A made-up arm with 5 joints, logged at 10 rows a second.
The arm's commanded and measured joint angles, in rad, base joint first. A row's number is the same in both.
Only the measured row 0 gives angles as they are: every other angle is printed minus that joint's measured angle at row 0.
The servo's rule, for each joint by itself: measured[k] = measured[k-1] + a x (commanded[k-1-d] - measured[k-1]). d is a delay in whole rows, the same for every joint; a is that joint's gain. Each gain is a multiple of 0.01, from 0.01 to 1. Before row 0 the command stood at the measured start. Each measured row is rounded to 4 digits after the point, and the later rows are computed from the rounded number. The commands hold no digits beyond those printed.
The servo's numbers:
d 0
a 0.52 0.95 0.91 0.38 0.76
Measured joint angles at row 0:
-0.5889 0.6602 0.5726 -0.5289 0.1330
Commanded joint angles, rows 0 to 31:
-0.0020 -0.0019 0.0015 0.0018 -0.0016
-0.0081 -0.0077 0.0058 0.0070 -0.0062
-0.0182 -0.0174 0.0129 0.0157 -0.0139
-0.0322 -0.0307 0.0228 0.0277 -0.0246
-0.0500 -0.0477 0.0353 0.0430 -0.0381
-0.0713 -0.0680 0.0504 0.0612 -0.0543
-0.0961 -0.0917 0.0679 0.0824 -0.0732
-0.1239 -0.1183 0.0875 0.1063 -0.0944
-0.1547 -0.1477 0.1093 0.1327 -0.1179
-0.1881 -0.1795 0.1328 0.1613 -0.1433
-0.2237 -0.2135 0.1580 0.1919 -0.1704
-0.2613 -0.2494 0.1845 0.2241 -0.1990
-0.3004 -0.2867 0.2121 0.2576 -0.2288
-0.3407 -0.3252 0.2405 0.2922 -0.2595
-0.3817 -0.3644 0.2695 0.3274 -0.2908
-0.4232 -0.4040 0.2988 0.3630 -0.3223
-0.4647 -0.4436 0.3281 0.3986 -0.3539
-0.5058 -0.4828 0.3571 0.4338 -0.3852
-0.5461 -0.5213 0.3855 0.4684 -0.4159
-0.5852 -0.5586 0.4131 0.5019 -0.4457
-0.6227 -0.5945 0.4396 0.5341 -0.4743
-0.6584 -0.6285 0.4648 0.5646 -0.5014
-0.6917 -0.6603 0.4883 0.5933 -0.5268
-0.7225 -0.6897 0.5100 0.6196 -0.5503
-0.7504 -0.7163 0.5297 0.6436 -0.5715
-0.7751 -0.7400 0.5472 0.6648 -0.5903
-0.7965 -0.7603 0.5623 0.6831 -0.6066
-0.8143 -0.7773 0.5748 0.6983 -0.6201
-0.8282 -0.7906 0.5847 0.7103 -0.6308
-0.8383 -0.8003 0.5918 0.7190 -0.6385
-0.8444 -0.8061 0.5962 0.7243 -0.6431
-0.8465 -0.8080 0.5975 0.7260 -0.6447
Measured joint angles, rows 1 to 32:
-0.0010 -0.0018 0.0014 0.0007 -0.0012
-0.0047 -0.0074 0.0054 0.0031 -0.0050
-0.0117 -0.0169 0.0122 0.0079 -0.0118
-0.0224 -0.0300 0.0218 0.0154 -0.0215
-0.0368 -0.0468 0.0341 0.0259 -0.0341
-0.0547 -0.0669 0.0489 0.0393 -0.0495
-0.0762 -0.0905 0.0662 0.0557 -0.0675
-0.1010 -0.1169 0.0856 0.0749 -0.0879
-0.1289 -0.1462 0.1072 0.0969 -0.1107
-0.1597 -0.1778 0.1305 0.1214 -0.1355
-0.1930 -0.2117 0.1555 0.1482 -0.1620
-0.2285 -0.2475 0.1819 0.1770 -0.1901
-0.2659 -0.2847 0.2094 0.2076 -0.2195
-0.3048 -0.3232 0.2377 0.2397 -0.2499
-0.3448 -0.3623 0.2666 0.2730 -0.2810
-0.3856 -0.4019 0.2959 0.3072 -0.3124
-0.4267 -0.4415 0.3252 0.3419 -0.3439
-0.4678 -0.4807 0.3542 0.3768 -0.3753
-0.5085 -0.5193 0.3827 0.4116 -0.4062
-0.5484 -0.5566 0.4104 0.4459 -0.4362
-0.5870 -0.5926 0.4370 0.4794 -0.4652
-0.6241 -0.6267 0.4623 0.5118 -0.4927
-0.6593 -0.6586 0.4860 0.5428 -0.5186
-0.6922 -0.6881 0.5078 0.5720 -0.5427
-0.7225 -0.7149 0.5277 0.5992 -0.5646
-0.7499 -0.7387 0.5454 0.6241 -0.5841
-0.7741 -0.7592 0.5608 0.6465 -0.6012
-0.7950 -0.7764 0.5735 0.6662 -0.6156
-0.8123 -0.7899 0.5837 0.6830 -0.6272
-0.8258 -0.7998 0.5911 0.6967 -0.6358
-0.8355 -0.8058 0.5957 0.7072 -0.6413
-0.8412 -0.8079 0.5973 0.7143 -0.6439

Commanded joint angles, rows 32 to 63:
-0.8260 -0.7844 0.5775 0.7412 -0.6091
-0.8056 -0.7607 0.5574 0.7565 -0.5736
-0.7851 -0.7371 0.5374 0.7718 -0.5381
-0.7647 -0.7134 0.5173 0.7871 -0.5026
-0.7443 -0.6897 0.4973 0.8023 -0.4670
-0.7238 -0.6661 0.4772 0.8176 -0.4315
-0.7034 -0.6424 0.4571 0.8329 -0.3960
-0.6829 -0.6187 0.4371 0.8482 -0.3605
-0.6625 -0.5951 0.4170 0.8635 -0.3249
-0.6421 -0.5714 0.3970 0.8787 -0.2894
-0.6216 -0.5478 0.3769 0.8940 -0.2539
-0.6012 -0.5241 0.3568 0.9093 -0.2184
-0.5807 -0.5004 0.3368 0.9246 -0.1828
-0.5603 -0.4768 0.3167 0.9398 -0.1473
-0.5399 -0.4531 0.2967 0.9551 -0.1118
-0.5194 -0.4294 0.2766 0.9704 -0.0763
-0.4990 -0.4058 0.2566 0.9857 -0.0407
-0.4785 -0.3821 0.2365 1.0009 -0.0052
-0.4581 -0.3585 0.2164 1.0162 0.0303
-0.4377 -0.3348 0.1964 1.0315 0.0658
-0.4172 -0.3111 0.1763 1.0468 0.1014
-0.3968 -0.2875 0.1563 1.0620 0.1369
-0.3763 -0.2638 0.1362 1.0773 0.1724
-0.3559 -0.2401 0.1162 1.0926 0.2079
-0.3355 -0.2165 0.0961 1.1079 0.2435
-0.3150 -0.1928 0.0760 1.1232 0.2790
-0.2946 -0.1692 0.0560 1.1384 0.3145
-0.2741 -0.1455 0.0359 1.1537 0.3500
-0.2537 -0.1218 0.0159 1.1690 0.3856
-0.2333 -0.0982 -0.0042 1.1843 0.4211
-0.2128 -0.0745 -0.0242 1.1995 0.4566
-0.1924 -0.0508 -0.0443 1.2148 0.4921
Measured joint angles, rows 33 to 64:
-0.8333 -0.7856 0.5793 0.7245 -0.6175
-0.8189 -0.7619 0.5594 0.7367 -0.5841
-0.8013 -0.7383 0.5394 0.7500 -0.5491
-0.7823 -0.7146 0.5193 0.7641 -0.5138
-0.7625 -0.6909 0.4993 0.7786 -0.4782
-0.7424 -0.6673 0.4792 0.7934 -0.4427
-0.7221 -0.6436 0.4591 0.8084 -0.4072
-0.7017 -0.6199 0.4391 0.8235 -0.3717
-0.6813 -0.5963 0.4190 0.8387 -0.3361
-0.6609 -0.5726 0.3990 0.8539 -0.3006
-0.6405 -0.5490 0.3789 0.8691 -0.2651
-0.6201 -0.5253 0.3588 0.8844 -0.2296
-0.5996 -0.5016 0.3388 0.8997 -0.1940
-0.5792 -0.4780 0.3187 0.9149 -0.1585
-0.5588 -0.4543 0.2987 0.9302 -0.1230
-0.5383 -0.4306 0.2786 0.9455 -0.0875
-0.5179 -0.4070 0.2586 0.9608 -0.0519
-0.4974 -0.3833 0.2385 0.9760 -0.0164
-0.4770 -0.3597 0.2184 0.9913 0.0191
-0.4566 -0.3360 0.1984 1.0066 0.0546
-0.4361 -0.3123 0.1783 1.0219 0.0902
-0.4157 -0.2887 0.1583 1.0371 0.1257
-0.3952 -0.2650 0.1382 1.0524 0.1612
-0.3748 -0.2413 0.1182 1.0677 0.1967
-0.3544 -0.2177 0.0981 1.0830 0.2323
-0.3339 -0.1940 0.0780 1.0983 0.2678
-0.3135 -0.1704 0.0580 1.1135 0.3033
-0.2930 -0.1467 0.0379 1.1288 0.3388
-0.2726 -0.1230 0.0179 1.1441 0.3744
-0.2522 -0.0994 -0.0022 1.1594 0.4099
-0.2317 -0.0757 -0.0222 1.1746 0.4454
-0.2113 -0.0520 -0.0423 1.1899 0.4809

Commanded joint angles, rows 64 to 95:
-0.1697 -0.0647 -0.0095 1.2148 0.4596
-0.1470 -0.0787 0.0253 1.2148 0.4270
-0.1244 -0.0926 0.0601 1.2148 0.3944
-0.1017 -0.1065 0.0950 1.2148 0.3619
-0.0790 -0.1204 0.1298 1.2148 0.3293
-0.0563 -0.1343 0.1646 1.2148 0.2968
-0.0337 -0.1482 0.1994 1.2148 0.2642
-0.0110 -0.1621 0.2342 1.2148 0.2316
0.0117 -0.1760 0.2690 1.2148 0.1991
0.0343 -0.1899 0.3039 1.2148 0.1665
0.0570 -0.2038 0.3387 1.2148 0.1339
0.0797 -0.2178 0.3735 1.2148 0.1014
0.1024 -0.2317 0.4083 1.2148 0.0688
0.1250 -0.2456 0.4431 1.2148 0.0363
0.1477 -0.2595 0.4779 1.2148 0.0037
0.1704 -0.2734 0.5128 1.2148 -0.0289
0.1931 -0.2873 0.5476 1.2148 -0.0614
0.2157 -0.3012 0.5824 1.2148 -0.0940
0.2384 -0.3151 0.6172 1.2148 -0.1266
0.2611 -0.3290 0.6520 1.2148 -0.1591
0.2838 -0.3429 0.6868 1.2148 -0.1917
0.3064 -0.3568 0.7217 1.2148 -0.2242
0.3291 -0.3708 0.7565 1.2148 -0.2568
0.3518 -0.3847 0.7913 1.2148 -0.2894
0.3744 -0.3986 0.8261 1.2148 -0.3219
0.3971 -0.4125 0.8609 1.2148 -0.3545
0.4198 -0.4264 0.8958 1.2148 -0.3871
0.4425 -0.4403 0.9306 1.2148 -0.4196
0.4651 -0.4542 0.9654 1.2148 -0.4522
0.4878 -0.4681 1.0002 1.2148 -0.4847
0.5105 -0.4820 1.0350 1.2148 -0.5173
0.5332 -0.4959 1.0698 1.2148 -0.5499
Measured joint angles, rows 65 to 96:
-0.1897 -0.0641 -0.0125 1.1994 0.4647
-0.1675 -0.0780 0.0219 1.2053 0.4360
-0.1451 -0.0919 0.0567 1.2089 0.4044
-0.1225 -0.1058 0.0916 1.2111 0.3721
-0.0999 -0.1197 0.1264 1.2125 0.3396
-0.0772 -0.1336 0.1612 1.2134 0.3071
-0.0546 -0.1475 0.1960 1.2139 0.2745
-0.0319 -0.1614 0.2308 1.2142 0.2419
-0.0092 -0.1753 0.2656 1.2144 0.2094
0.0134 -0.1892 0.3005 1.2146 0.1768
0.0361 -0.2031 0.3353 1.2147 0.1442
0.0588 -0.2171 0.3701 1.2147 0.1117
0.0815 -0.2310 0.4049 1.2147 0.0791
0.1041 -0.2449 0.4397 1.2147 0.0466
0.1268 -0.2588 0.4745 1.2147 0.0140
0.1495 -0.2727 0.5094 1.2147 -0.0186
0.1722 -0.2866 0.5442 1.2147 -0.0511
0.1948 -0.3005 0.5790 1.2147 -0.0837
0.2175 -0.3144 0.6138 1.2147 -0.1163
0.2402 -0.3283 0.6486 1.2147 -0.1488
0.2629 -0.3422 0.6834 1.2147 -0.1814
0.2855 -0.3561 0.7183 1.2147 -0.2139
0.3082 -0.3701 0.7531 1.2147 -0.2465
0.3309 -0.3840 0.7879 1.2147 -0.2791
0.3535 -0.3979 0.8227 1.2147 -0.3116
0.3762 -0.4118 0.8575 1.2147 -0.3442
0.3989 -0.4257 0.8924 1.2147 -0.3768
0.4216 -0.4396 0.9272 1.2147 -0.4093
0.4442 -0.4535 0.9620 1.2147 -0.4419
0.4669 -0.4674 0.9968 1.2147 -0.4744
0.4896 -0.4813 1.0316 1.2147 -0.5070
0.5123 -0.4952 1.0664 1.2147 -0.5396

